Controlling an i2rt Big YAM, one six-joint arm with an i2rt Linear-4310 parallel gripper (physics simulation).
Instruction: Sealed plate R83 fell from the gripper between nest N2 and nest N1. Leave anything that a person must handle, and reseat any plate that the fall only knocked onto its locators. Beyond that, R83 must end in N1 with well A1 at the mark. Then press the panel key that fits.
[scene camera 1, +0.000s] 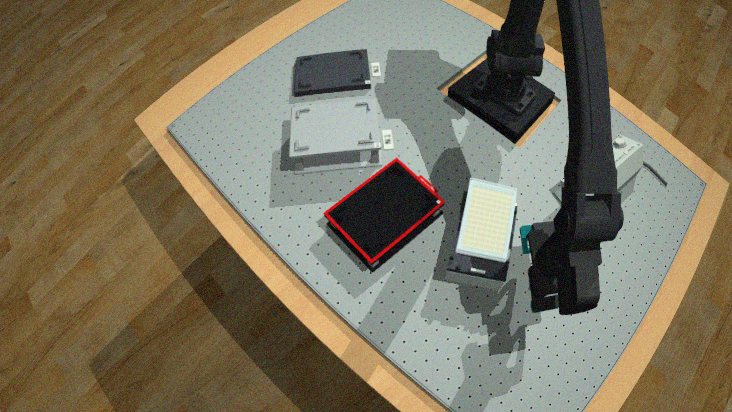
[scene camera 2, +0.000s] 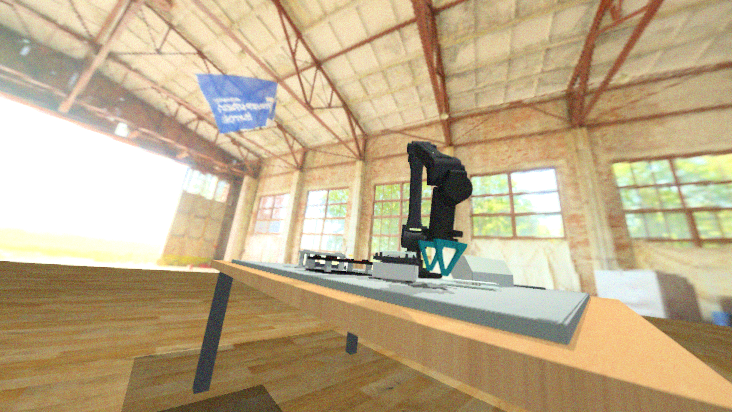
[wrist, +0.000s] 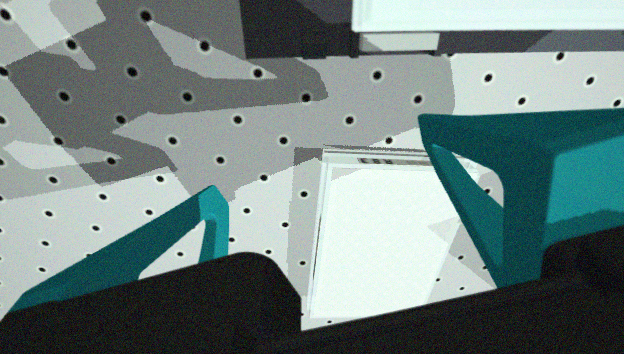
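Seen in the pictures: gripper, fingertip midpoint: (scene camera 1: 530, 279) (scene camera 2: 436, 273) (wrist: 314, 164); arm's base, origin of the base link: (scene camera 1: 504, 93).
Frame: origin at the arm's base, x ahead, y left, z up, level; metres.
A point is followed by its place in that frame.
Observation:
A plate with a plain white face (wrist: 380, 235) {x 0.271, y 0.292, z -0.007 m} lies on the perforated table between and below the fingers in the wrist view, with small dark print on its far edge, too blurred to read. My gripper (wrist: 314, 164) {x 0.330, y 0.258, z 0.005 m} (scene camera 2: 441, 271) {x 0.330, y 0.258, z 0.005 m} is open and empty above it; one teal finger (scene camera 1: 526, 239) {x 0.312, y 0.214, z 0.076 m} shows in scene camera 1, where the arm hides the loose plate. A clear-edged plate with cream wells (scene camera 1: 486, 220) {x 0.316, y 0.138, z 0.054 m} (wrist: 490, 15) {x 0.324, y 0.189, z 0.052 m} sits on a dark nest (scene camera 1: 462, 265) {x 0.394, y 0.149, z 0.034 m} (wrist: 300, 30) {x 0.359, y 0.210, z 0.034 m}. I cannot tell which nest is N1 or N2. The panel (scene camera 1: 631, 159) {x -0.004, y 0.318, z 0.053 m} (scene camera 2: 484, 271) {x 0.104, y 0.304, z 0.019 m} is partly hidden; its keys are not readable.
A black nest with a red outline (scene camera 1: 348, 236) {x 0.462, y -0.028, z 0.019 m} stands at an angle left of the cream-welled plate. Behind it stand a raised light-grey nest (scene camera 1: 335, 127) {x 0.322, y -0.184, z 0.038 m} and a low dark nest (scene camera 1: 331, 71) {x 0.187, y -0.331, z -0.004 m}, both with corner locators and small labels beside them. The arm base (scene camera 1: 499, 99) {x 0.041, y 0.006, z 0.018 m} is at the back.

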